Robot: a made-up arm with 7 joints.
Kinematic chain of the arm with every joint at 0, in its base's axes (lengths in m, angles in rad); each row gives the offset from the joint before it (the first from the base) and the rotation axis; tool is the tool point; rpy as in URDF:
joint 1: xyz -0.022 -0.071 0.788 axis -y
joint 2: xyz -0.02 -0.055 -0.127 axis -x
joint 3: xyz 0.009 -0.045 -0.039 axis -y
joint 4: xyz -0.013 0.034 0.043 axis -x
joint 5: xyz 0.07 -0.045 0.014 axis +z
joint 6: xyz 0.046 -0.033 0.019 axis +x
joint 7: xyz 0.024 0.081 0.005 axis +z
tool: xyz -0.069 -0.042 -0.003 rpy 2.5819 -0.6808 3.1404
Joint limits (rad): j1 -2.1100..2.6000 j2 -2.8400..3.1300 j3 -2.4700..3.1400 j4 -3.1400..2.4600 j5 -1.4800..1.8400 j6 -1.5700..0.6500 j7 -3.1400..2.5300
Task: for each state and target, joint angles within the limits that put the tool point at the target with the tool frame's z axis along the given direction. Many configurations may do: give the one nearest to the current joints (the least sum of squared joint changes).
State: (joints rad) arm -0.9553 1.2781 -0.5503 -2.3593 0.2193 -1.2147 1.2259
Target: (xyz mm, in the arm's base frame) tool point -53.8 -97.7 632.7 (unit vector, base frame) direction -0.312 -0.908 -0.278
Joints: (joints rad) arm -1.0925 1.5650 0.5042 -1.9279 0.3810 -0.9887 1.2522
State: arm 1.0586 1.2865 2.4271 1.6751 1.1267 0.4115 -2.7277
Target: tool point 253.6 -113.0 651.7 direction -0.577 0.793 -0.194
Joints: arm 1.5177 1.0644 2.8678 0.9061 0.5639 0.6500 -2.5788
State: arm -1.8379 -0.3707 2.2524 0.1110 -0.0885 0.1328 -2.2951
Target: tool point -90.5 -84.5 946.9 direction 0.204 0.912 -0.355
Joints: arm -1.8206 0.1295 1.5524 -0.3200 0.2014 0.1962 -1.5960
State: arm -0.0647 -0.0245 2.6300 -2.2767 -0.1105 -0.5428 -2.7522
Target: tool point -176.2 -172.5 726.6 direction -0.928 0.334 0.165
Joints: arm -0.0454 0.2497 2.1567 -2.9350 -0.2926 -0.3261 -1.9770
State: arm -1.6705 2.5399 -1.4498 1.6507 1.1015 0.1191 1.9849
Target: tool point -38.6 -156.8 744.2 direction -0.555 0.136 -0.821
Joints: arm -2.0588 2.8140 -0.7763 2.0216 1.2541 -0.3262 1.7125
